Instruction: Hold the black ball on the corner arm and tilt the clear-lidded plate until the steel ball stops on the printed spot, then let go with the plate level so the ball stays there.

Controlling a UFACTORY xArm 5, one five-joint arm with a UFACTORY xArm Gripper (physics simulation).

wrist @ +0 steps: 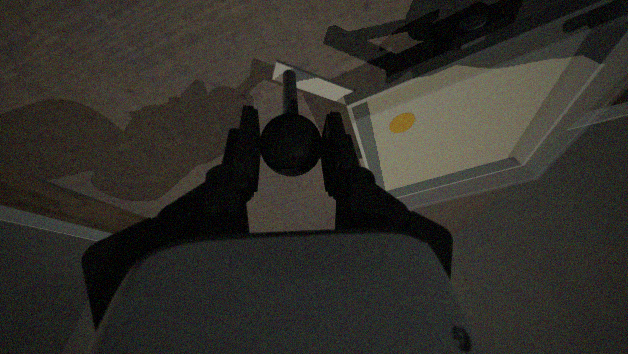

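Note:
My gripper (292,128) is shut on the black ball (291,159), with one finger on each side of it. A dark post (290,97) runs from the ball to the pale corner arm (325,88) of the plate. The clear-lidded plate (372,145) lies to the right, with a cream floor and pale walls. The orange printed spot (402,123) is on its floor, near the corner arm's side. The steel ball cannot be made out in this dim view. The plate's far right part runs out of view.
A dark mechanism (415,37) stands along the plate's upper edge. The wooden table top (125,45) spreads at the upper left, with shadows of the arm on it. A pale table edge (55,225) crosses the lower left, with grey floor beyond it.

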